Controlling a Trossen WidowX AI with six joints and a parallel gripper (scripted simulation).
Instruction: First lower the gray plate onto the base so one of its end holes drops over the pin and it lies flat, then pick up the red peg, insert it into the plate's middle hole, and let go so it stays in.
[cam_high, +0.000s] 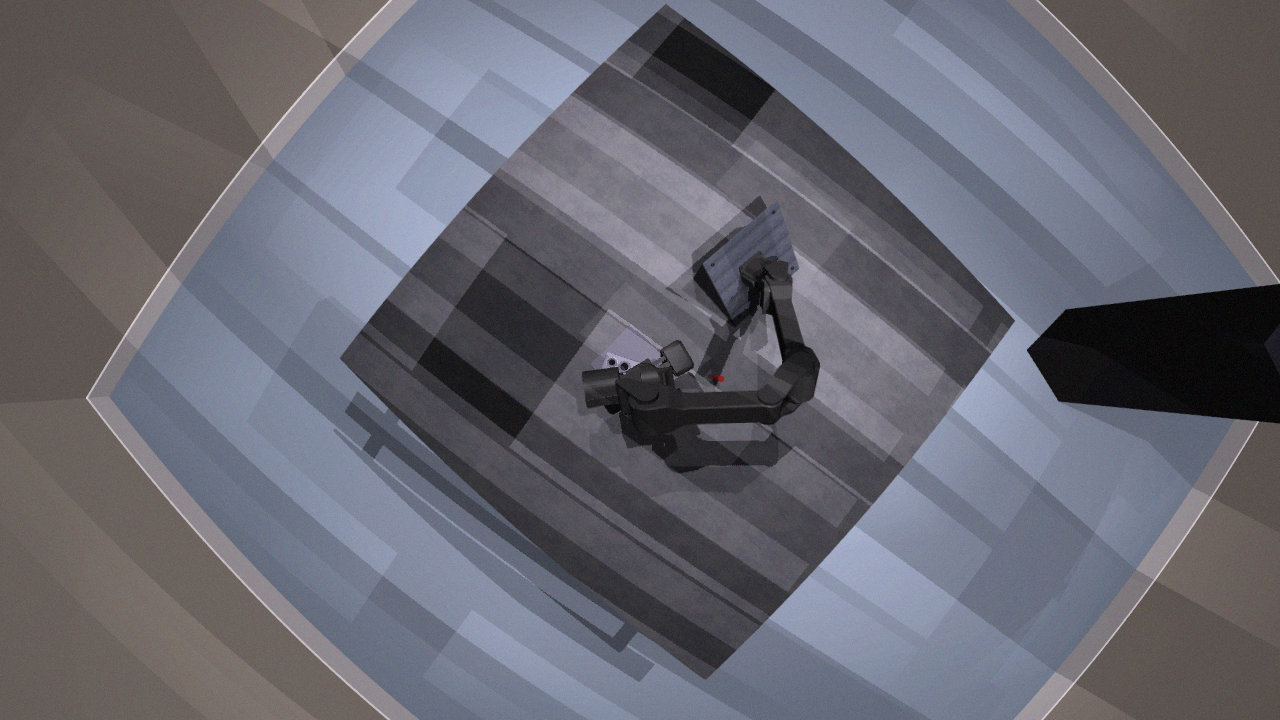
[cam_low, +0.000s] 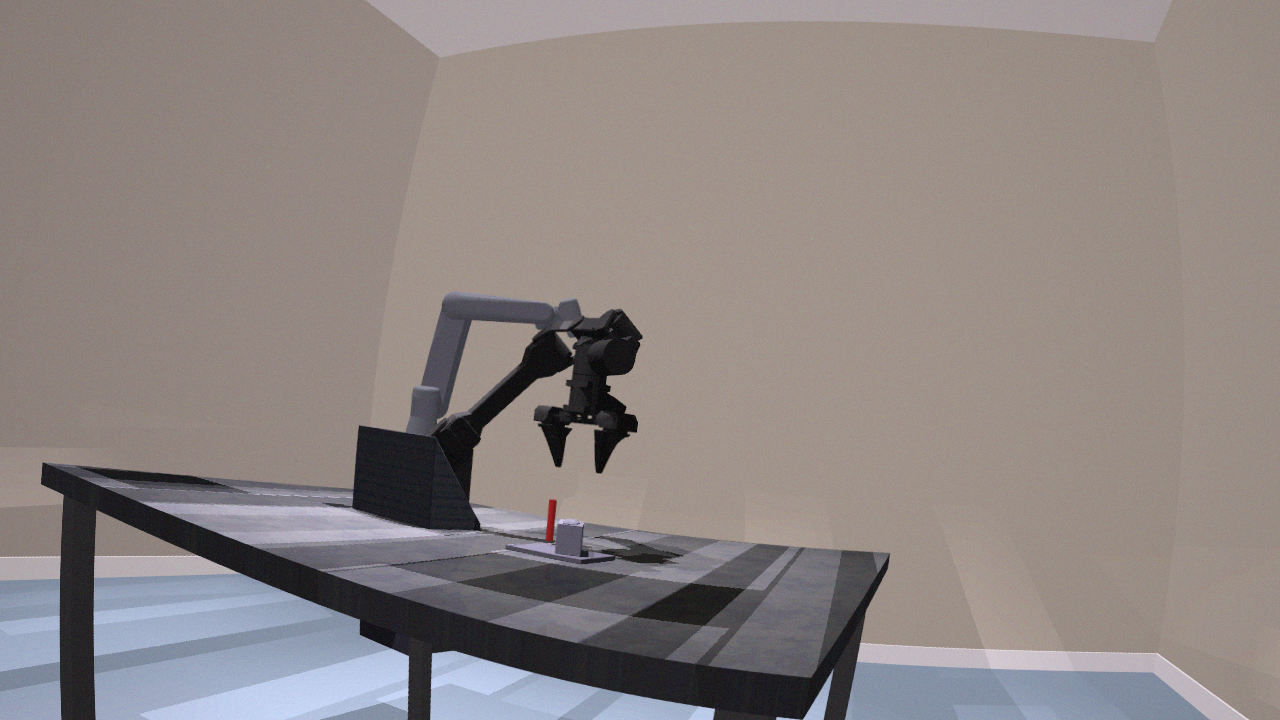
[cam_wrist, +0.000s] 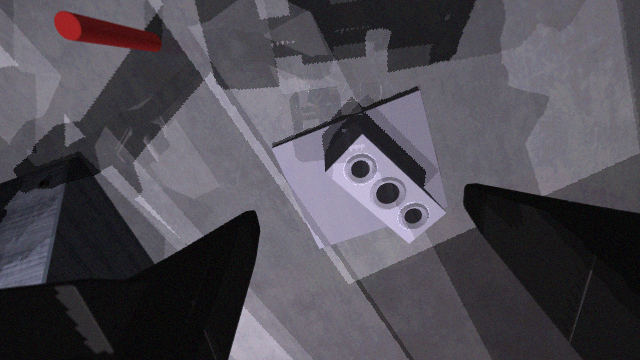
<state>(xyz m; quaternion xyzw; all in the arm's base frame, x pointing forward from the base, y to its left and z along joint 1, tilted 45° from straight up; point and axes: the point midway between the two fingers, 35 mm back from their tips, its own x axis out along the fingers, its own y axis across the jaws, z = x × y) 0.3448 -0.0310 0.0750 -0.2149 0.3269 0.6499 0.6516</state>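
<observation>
My gripper tip is now 130 mm past the red peg, 120 mm to the right of it and 100 mm above it. Round my gripper tip: gray plate (100 mm below, 40 mm to the right, 30 mm ahead).
</observation>
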